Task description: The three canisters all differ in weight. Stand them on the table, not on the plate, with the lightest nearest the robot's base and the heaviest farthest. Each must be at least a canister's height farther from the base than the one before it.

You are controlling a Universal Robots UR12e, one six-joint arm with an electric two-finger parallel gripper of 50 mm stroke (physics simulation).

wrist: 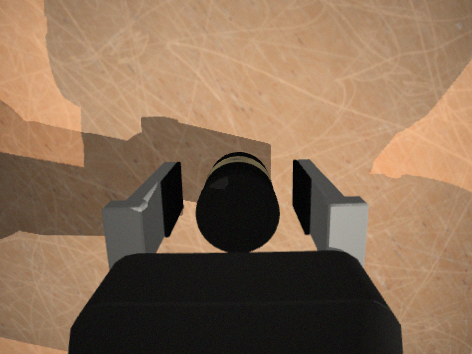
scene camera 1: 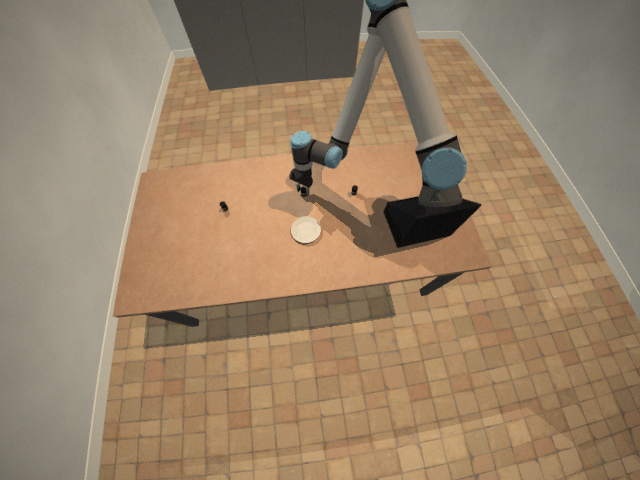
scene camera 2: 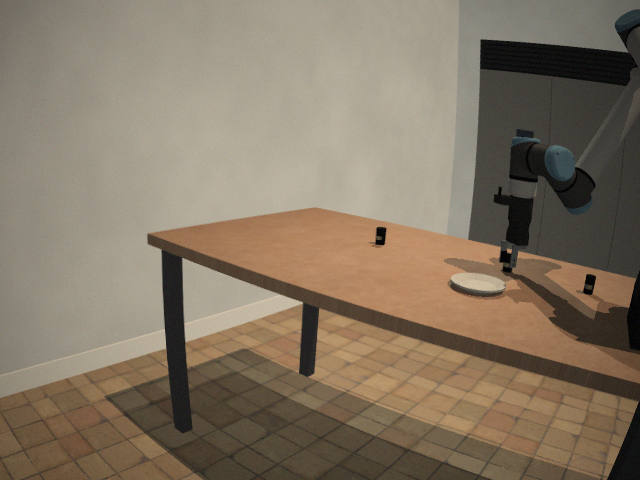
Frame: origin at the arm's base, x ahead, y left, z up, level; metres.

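Seen in the pictures: gripper, fingertip midpoint: [wrist: 237, 184] [scene camera 1: 303, 192] [scene camera 2: 507, 264]; arm's base, link origin: [scene camera 1: 439, 201].
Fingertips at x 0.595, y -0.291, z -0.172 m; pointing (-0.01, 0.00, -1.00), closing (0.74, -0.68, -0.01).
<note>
Offsets run from my fingertips to a thing's middle. Level surfaces: height alone.
Three black canisters with a pale band stand upright on the wooden table {dz -0.020 m} [scene camera 1: 206, 268] [scene camera 2: 310, 263]. The middle canister {dx -0.002, dy -0.003, dz +0.006 m} [scene camera 1: 303, 191] [scene camera 2: 507, 268] [wrist: 238, 210] is between the open fingers of my gripper [scene camera 1: 303, 190] [scene camera 2: 508, 258] [wrist: 237, 184], with a gap on each side in the wrist view. Another canister {dx -0.273, dy +0.044, dz +0.006 m} [scene camera 1: 354, 190] [scene camera 2: 589, 284] stands nearest the robot's base. The third canister {dx +0.429, dy +0.000, dz +0.006 m} [scene camera 1: 223, 206] [scene camera 2: 380, 236] stands farthest from the base. The white plate {dx +0.027, dy +0.219, dz -0.011 m} [scene camera 1: 306, 230] [scene camera 2: 477, 283] has no canister on it. Weights cannot be seen.
The robot's black base mount [scene camera 1: 434, 222] stands at the table's right end in the first scene view. The plate lies beside the middle canister, toward the table's front edge in that view. A grey cabinet [scene camera 1: 273, 41] [scene camera 2: 516, 113] stands behind the table.
</note>
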